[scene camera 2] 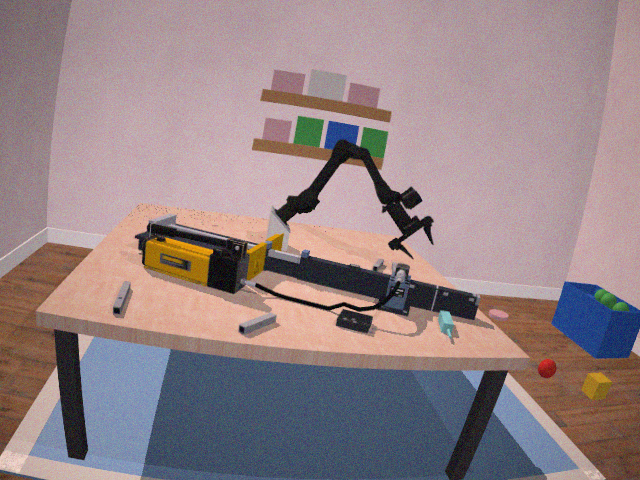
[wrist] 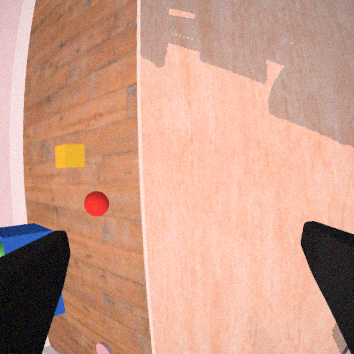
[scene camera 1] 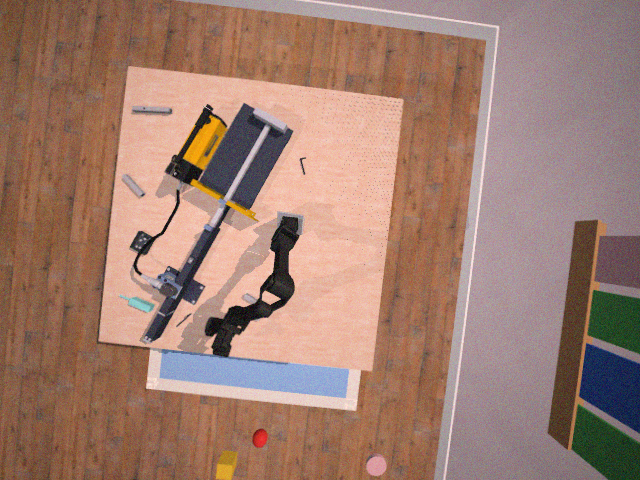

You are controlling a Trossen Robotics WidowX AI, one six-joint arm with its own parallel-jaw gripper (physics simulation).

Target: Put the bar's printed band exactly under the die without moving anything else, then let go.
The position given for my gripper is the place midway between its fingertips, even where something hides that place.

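Nothing is in my gripper [scene camera 2: 423,252]: it is open and holds nothing. The wrist view shows my gripper [wrist: 188,240] as well.
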